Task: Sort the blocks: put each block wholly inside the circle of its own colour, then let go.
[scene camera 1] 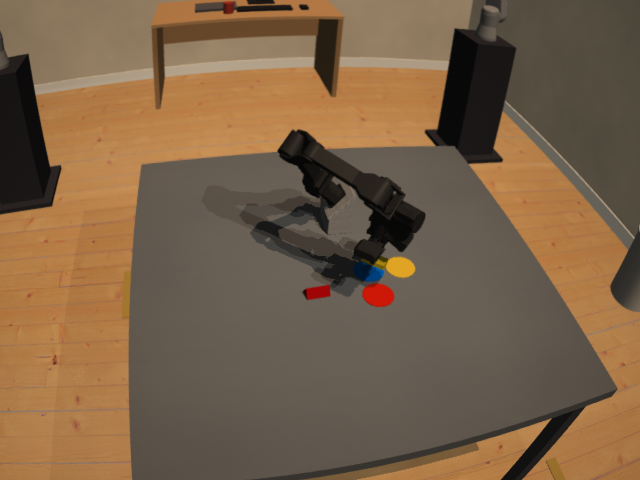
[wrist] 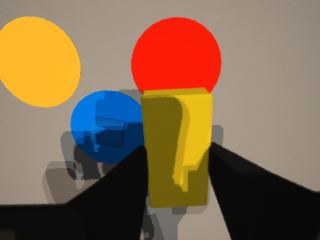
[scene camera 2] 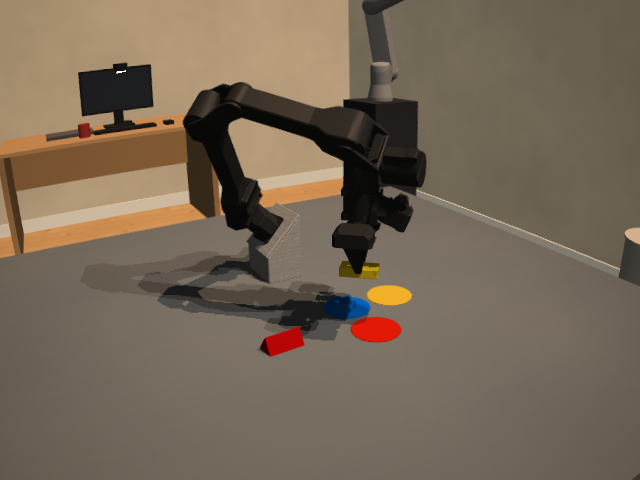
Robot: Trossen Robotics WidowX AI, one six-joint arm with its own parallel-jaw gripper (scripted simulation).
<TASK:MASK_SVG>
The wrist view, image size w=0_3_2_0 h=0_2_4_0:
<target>gripper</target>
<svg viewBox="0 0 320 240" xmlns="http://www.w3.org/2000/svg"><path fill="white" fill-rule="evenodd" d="M145 145L137 147L96 183L64 204L0 205L0 240L140 240L148 191L148 160ZM211 142L208 158L209 177L231 240L320 240L320 191L315 192L287 180L217 143Z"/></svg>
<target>blue block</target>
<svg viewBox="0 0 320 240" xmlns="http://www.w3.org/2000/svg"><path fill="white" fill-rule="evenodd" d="M96 116L91 128L91 143L122 148L125 120Z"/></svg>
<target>yellow block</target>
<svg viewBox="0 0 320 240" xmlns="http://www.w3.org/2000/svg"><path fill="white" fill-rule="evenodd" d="M205 88L145 90L142 94L141 109L144 144L147 149L148 189L151 208L207 205L209 146L211 144L213 96Z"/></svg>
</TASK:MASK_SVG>
